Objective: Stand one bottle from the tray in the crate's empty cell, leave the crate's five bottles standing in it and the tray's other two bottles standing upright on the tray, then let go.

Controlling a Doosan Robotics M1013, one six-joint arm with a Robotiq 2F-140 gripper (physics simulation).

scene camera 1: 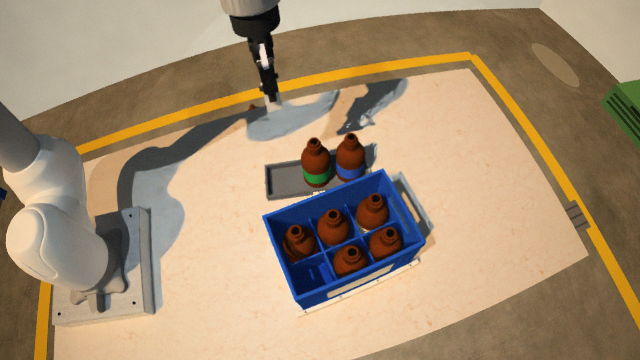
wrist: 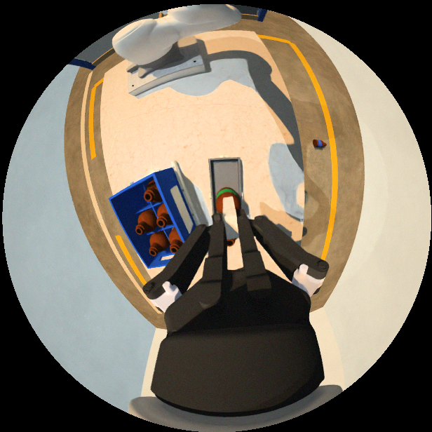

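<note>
The gripper is shut and empty, high beyond the tray in the scene view. The grey tray bears an upright green-banded bottle and an upright blue-banded bottle, largely hidden in the wrist view; the tray's left end is bare. Another blue-banded bottle lies off the pale table surface; a brown bit of it shows in the scene view. The blue crate holds five brown bottles; its front-left cell is empty.
The crate stands close in front of the tray. The white arm's base plate is at the left in the scene view. A yellow line runs around the pale surface. A green object stands at the far right.
</note>
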